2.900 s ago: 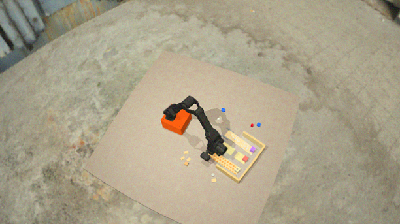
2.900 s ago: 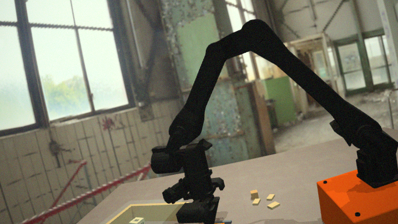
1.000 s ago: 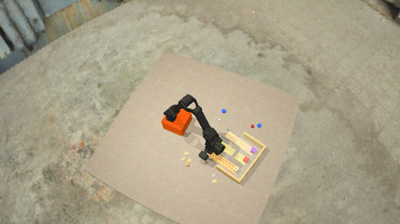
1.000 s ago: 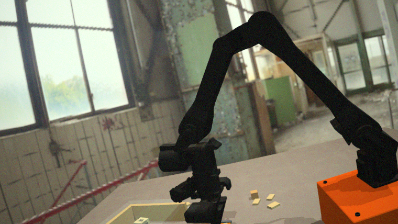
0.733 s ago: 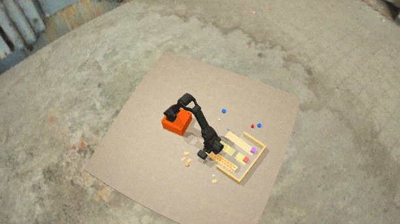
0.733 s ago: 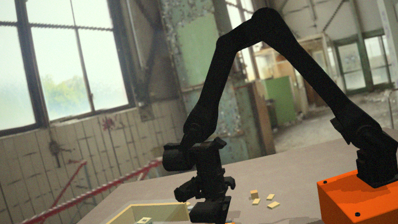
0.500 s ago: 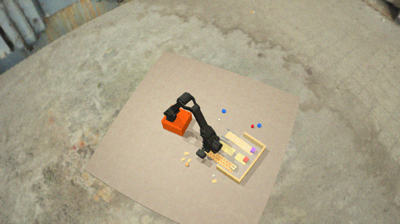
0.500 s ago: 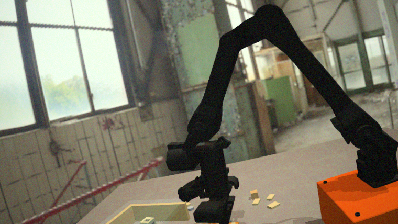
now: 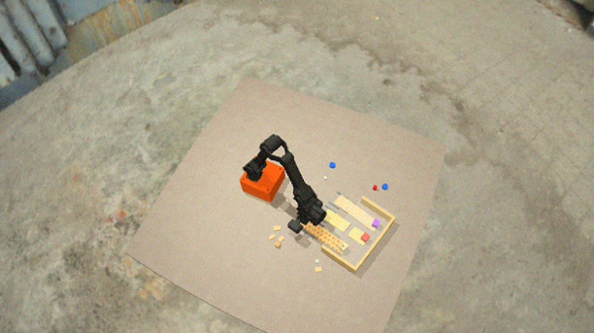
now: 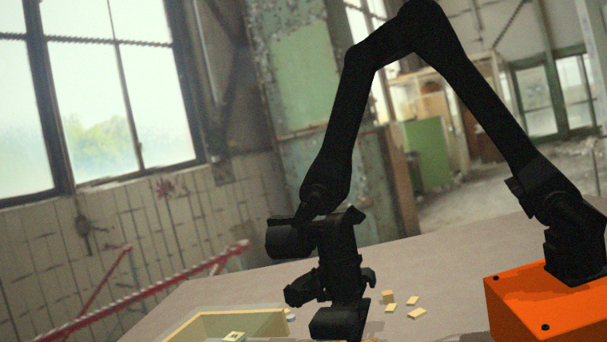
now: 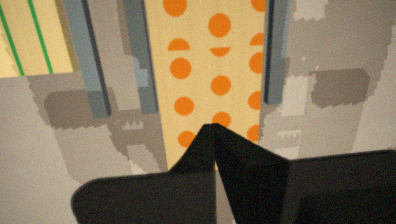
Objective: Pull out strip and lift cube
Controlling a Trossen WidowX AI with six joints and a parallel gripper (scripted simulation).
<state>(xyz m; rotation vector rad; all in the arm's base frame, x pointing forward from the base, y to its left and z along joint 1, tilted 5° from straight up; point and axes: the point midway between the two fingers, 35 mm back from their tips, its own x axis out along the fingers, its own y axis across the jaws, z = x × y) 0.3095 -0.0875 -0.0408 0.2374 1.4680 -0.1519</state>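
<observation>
Right now the dotted strip is 10 cm ahead of my gripper tip and 3 cm to the right of it.
</observation>
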